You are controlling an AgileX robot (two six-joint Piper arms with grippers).
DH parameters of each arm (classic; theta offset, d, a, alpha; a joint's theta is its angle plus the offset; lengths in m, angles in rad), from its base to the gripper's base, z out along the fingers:
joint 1: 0 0.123 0 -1.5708
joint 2: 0.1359 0 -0.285 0
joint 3: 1.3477 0 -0.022 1.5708
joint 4: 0 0.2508 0 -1.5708
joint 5: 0 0 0.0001 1.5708
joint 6: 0 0.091 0 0
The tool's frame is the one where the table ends.
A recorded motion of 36 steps. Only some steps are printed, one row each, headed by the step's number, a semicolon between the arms.
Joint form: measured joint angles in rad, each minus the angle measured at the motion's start. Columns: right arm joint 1, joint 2, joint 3, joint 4, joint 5, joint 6; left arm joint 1, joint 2, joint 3, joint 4, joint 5, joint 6.
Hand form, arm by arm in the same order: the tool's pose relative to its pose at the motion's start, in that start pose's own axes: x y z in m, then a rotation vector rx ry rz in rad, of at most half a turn. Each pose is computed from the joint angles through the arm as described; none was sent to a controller.
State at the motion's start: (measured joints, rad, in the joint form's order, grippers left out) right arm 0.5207 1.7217 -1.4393 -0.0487 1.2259 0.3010; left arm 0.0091 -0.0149 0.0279 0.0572 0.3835 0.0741
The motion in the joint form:
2: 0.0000 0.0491 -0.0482 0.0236 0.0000 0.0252; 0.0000 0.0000 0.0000 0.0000 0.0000 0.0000
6: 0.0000 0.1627 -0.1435 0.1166 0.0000 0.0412; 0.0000 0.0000 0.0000 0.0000 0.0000 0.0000
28: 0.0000 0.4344 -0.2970 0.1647 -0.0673 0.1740; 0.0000 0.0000 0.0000 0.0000 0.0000 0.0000
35: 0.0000 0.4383 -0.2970 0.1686 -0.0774 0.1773; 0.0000 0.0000 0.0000 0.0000 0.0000 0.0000
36: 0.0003 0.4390 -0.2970 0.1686 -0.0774 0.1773; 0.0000 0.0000 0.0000 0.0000 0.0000 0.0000
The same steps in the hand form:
2: -0.0112 0.0057 0.0064 -0.0209 0.0077 0.0331; 0.0000 0.0000 0.0000 0.0000 0.0000 0.0000
6: -0.0326 0.0212 0.0270 -0.0980 0.0529 0.0808; 0.0000 0.0000 0.0000 0.0000 0.0000 0.0000
28: -0.0718 0.0405 0.1061 -0.1134 0.1225 0.2386; 0.0000 0.0000 0.0000 0.0000 0.0000 0.0000
35: -0.0725 0.0411 0.1078 -0.1184 0.1182 0.2445; 0.0000 0.0000 0.0000 0.0000 0.0000 0.0000
36: -0.0725 0.0412 0.1081 -0.1182 0.1188 0.2442; 0.0000 0.0000 0.0000 0.0000 0.0000 0.0000

